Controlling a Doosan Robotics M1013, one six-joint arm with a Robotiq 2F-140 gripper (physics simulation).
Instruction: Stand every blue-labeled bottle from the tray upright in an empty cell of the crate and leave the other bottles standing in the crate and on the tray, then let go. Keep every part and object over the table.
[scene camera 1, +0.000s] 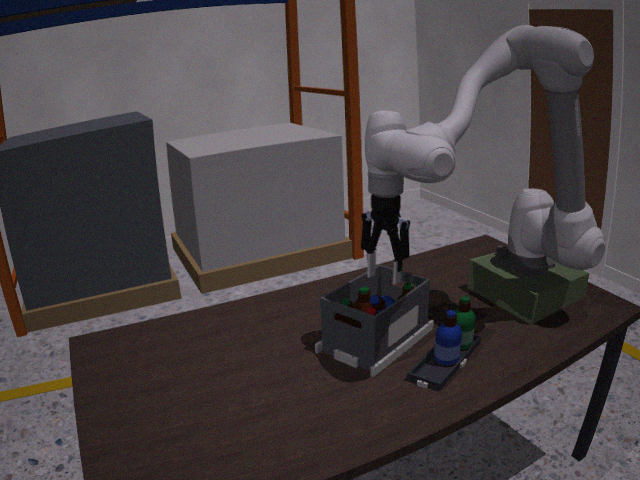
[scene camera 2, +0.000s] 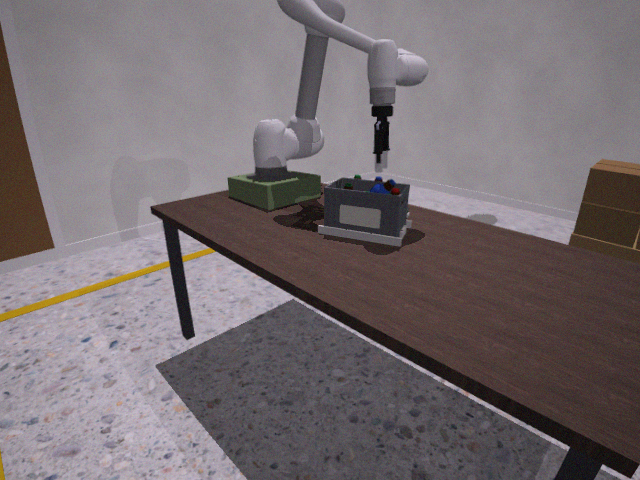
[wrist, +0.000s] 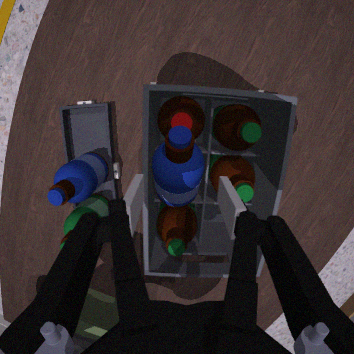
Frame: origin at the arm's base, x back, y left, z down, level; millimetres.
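Where they show: gripper, fingertip midpoint: (scene camera 1: 383, 279) (scene camera 2: 381, 170) (wrist: 180, 187); arm's base, origin of the base link: (scene camera 1: 525, 264) (scene camera 2: 271, 177).
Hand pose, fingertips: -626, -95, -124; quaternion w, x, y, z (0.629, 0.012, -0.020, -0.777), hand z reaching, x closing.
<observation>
Things, the pixels of their top centre, and the offset from my fingertips, as dx, dy, dz. "pt": a spot on its surface instead. Level surfaces: height alone.
- blue-labeled bottle, middle of its top: (wrist: 54, 197) (scene camera 1: 451, 312) +87, +172, +69
- tray, surface spot: (wrist: 88, 127) (scene camera 1: 431, 375) pt +2, +191, +223
- green bottle, middle of its top: (scene camera 1: 465, 298) +178, +150, +69
- grey crate, middle of its top: (wrist: 148, 198) (scene camera 1: 403, 295) (scene camera 2: 373, 181) +45, +32, +53
- red-capped bottle, middle of its top: (wrist: 181, 122) (scene camera 1: 371, 309) (scene camera 2: 395, 189) -58, +13, +66
- brown table, its level: dz +229
A blue-labeled bottle (scene camera 1: 447, 343) (wrist: 76, 181) stands upright on the tray (scene camera 1: 430, 373) (wrist: 88, 127), beside a green bottle (scene camera 1: 465, 326) (wrist: 80, 218). In the grey crate (scene camera 1: 348, 330) (scene camera 2: 360, 198) (wrist: 220, 92), another blue bottle (scene camera 1: 387, 301) (scene camera 2: 378, 189) (wrist: 177, 172) leans in the left middle cell, its neck tipped toward the red-capped bottle (scene camera 2: 395, 191) (wrist: 181, 121). Brown green-capped bottles (wrist: 237, 127) (wrist: 232, 172) (wrist: 176, 225) stand in other cells. The lower right cell in the wrist view is empty. My gripper (scene camera 1: 383, 274) (scene camera 2: 381, 166) (wrist: 180, 187) is partly open and empty above the crate. The crate walls hide the bottle bases in the scene views.
The crate stands inside low white rails (scene camera 1: 403, 348) (scene camera 2: 361, 235) on the brown table (scene camera 1: 206, 382) (scene camera 2: 465, 289). The green arm base block (scene camera 1: 550, 294) (scene camera 2: 273, 191) stands beyond the tray. Large boxes (scene camera 1: 258, 201) stand on the floor behind the table.
</observation>
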